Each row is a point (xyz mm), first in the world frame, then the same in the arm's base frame.
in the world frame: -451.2 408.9 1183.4
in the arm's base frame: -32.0 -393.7 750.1
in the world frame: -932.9 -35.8 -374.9
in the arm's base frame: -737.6 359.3 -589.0
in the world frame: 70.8 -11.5 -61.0
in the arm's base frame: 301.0 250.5 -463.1
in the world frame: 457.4 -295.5 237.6
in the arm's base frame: 724.1 -121.9 -503.2
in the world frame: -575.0 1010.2 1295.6
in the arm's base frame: -132.8 -67.3 1272.5
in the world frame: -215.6 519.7 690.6
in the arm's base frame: 131.0 57.1 465.8
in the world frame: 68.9 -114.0 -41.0
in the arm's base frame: 301.1 164.8 -522.7
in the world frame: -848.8 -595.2 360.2
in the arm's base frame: -553.5 -544.8 -494.5
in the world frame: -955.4 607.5 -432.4
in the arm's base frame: -762.3 845.6 -163.9
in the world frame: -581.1 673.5 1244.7
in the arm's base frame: -149.3 -265.9 996.2
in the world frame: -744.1 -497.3 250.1
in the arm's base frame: -464.9 -388.2 -511.1
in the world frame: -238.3 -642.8 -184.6
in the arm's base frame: -28.4 -130.7 -968.5
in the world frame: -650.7 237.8 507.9
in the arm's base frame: -328.5 -51.3 184.2
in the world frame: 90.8 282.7 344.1
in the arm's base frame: 382.0 168.7 24.6
